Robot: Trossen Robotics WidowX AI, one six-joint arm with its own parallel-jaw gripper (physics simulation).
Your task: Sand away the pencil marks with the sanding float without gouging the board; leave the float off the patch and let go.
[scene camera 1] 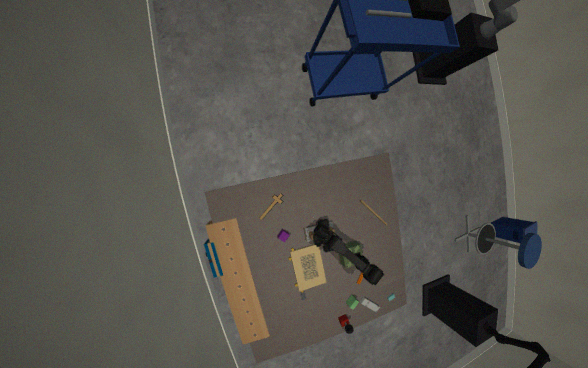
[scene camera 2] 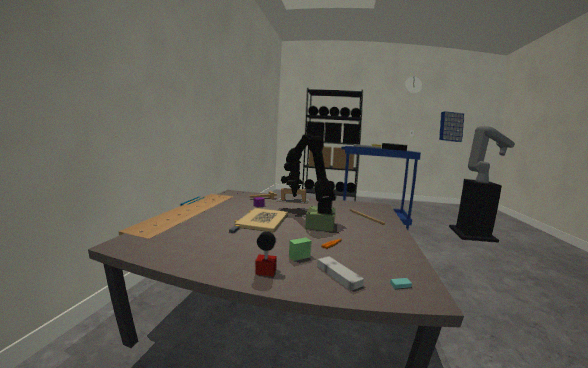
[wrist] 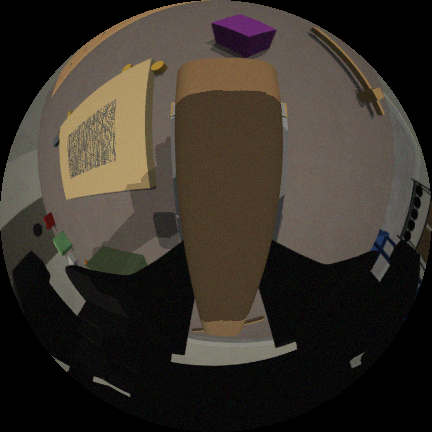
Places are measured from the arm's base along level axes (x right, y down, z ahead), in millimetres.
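Pixels of known places: gripper, fingertip midpoint: (scene camera 2: 294, 196) (wrist: 223, 236); arm's base at its link origin: (scene camera 2: 325, 211).
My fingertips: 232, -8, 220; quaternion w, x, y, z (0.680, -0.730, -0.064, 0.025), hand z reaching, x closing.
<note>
For each thing: its top centre in the pictures, then the offset to it from my fingertips, as dx, dy, dz. "spot": a spot on its surface instead.
- pale board at its top centre: (wrist: 82, 142) (scene camera 2: 263, 217) (scene camera 1: 309, 268) -253, +71, +102
- sanding float at its top centre: (wrist: 223, 289) (scene camera 2: 293, 188) (scene camera 1: 323, 235) +2, -48, +9
- purple block at its top centre: (scene camera 1: 284, 236) (scene camera 2: 259, 198) +13, +39, +238
- wooden cross-shaped piece at its top centre: (scene camera 1: 271, 207) (scene camera 2: 263, 192) +211, +44, +287
- long drilled plank at a spot on its surface: (scene camera 2: 185, 214) spot: -363, +88, +535
- green block at its top centre: (scene camera 2: 300, 240) (wrist: 56, 247) (scene camera 1: 354, 304) -606, +21, -185
- thin stick at its top centre: (scene camera 2: 366, 215) (scene camera 1: 374, 213) +25, +77, -439
The pale board (scene camera 1: 297, 280) (scene camera 2: 245, 224) (wrist: 135, 107) lies flat on the table. Dense dark pencil marks (scene camera 1: 309, 266) (scene camera 2: 264, 217) (wrist: 92, 140) cover a squarish patch in its middle. My gripper (scene camera 1: 320, 233) (scene camera 2: 294, 193) (wrist: 223, 236) is shut on the brown wooden handle of the sanding float (scene camera 1: 308, 233) (scene camera 2: 286, 192) (wrist: 227, 150). The float is upright beside the board, off the patch and at or just above the table. In the wrist view the handle hides most of the float's grey base, so contact with the table cannot be told.
A purple block (scene camera 1: 283, 235) (scene camera 2: 259, 202) (wrist: 243, 35) and a wooden cross-shaped piece (scene camera 1: 270, 207) (wrist: 345, 62) lie near the float. Yellow pegs (wrist: 159, 67) stand at the board's edge. A long drilled plank (scene camera 1: 240, 286) (scene camera 2: 185, 214), a green block (scene camera 1: 352, 302) (scene camera 2: 300, 249) and a thin stick (scene camera 1: 373, 212) (scene camera 2: 367, 216) lie farther off.
</note>
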